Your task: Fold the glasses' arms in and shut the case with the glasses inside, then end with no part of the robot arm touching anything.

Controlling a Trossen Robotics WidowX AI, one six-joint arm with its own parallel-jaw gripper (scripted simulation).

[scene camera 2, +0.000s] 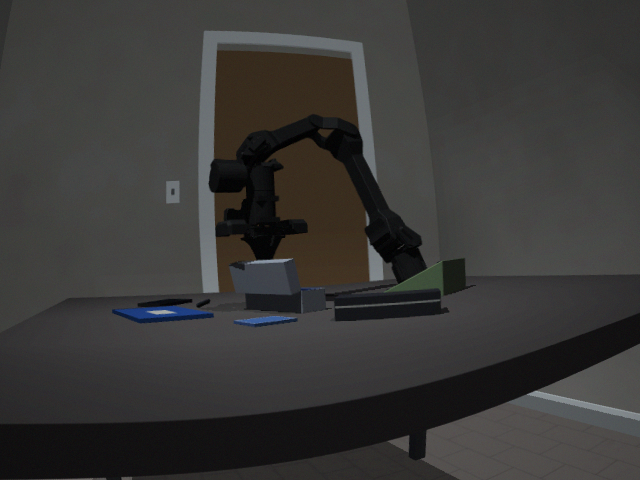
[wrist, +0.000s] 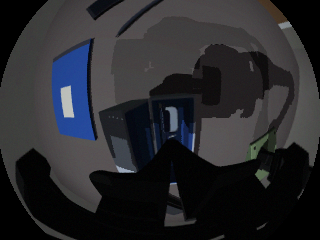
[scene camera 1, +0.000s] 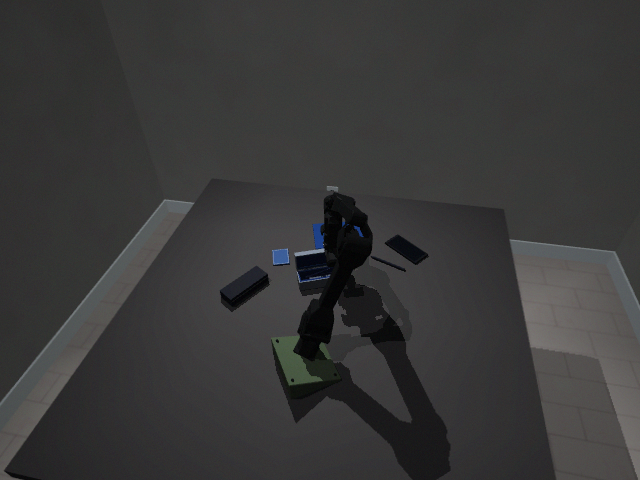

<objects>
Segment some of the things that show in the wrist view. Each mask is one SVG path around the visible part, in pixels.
My gripper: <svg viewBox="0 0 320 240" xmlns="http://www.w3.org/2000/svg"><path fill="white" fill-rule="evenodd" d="M309 153L293 142L283 155L284 164L266 190L255 175L261 165L261 160L252 159L233 165L215 166L196 155L176 139L167 139L153 159L138 172L118 173L97 170L89 175L90 181L102 196L95 213L66 198L50 177L51 166L47 159L34 148L16 161L16 184L34 218L49 228L76 240L210 240L223 234L224 238L219 240L266 240L283 223L299 200L297 197L301 194L309 173ZM171 160L185 222L196 220L193 224L164 226L170 188Z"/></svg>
A blue book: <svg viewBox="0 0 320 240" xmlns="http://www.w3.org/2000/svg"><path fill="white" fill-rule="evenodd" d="M90 38L67 49L53 59L52 98L60 134L96 141L97 136L92 117L89 86L90 57L93 39Z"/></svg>
</objects>
